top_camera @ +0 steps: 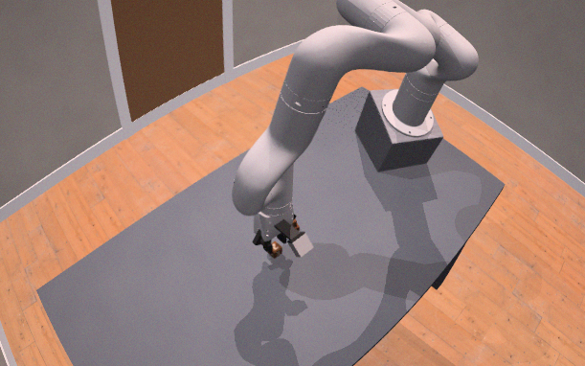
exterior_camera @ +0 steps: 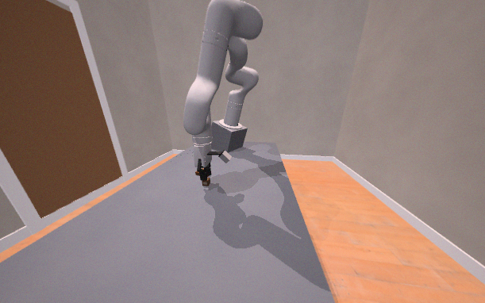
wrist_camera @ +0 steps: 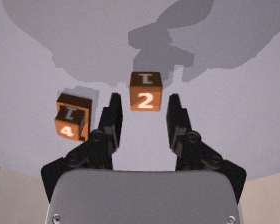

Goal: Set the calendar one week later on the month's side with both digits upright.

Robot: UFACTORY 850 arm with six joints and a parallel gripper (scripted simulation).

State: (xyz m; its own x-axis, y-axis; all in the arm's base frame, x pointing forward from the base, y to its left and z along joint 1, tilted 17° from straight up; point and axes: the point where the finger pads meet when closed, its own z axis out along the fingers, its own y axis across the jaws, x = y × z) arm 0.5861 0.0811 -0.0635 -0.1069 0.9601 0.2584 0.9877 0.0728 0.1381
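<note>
The number cube is 4 cm below my hand. From my hand the other things lie so: brown wooden calendar tray 9 cm behind, 6 cm to the right, 5 cm below.
</note>
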